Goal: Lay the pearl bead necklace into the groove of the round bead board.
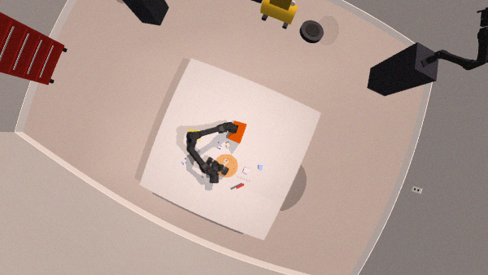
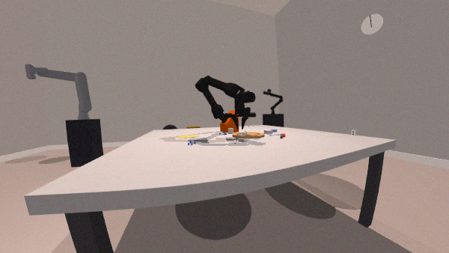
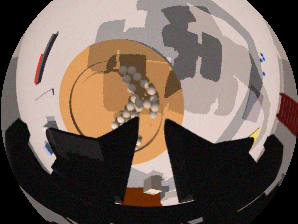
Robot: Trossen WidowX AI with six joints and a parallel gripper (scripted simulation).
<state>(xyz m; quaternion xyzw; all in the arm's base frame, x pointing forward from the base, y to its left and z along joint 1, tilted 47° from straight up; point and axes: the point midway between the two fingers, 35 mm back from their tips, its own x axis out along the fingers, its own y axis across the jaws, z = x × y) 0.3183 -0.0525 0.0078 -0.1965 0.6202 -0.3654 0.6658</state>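
Now: gripper tip 6 cm to the right of the round tan bead board and 3 cm above it. The rest, counted from my gripper tip: tool 14 cm ahead, 21 cm to the left, 4 cm below; yellow pad 17 cm behind, 29 cm to the right, 4 cm below; white square 2 cm behind, 23 cm to the left, 3 cm below.
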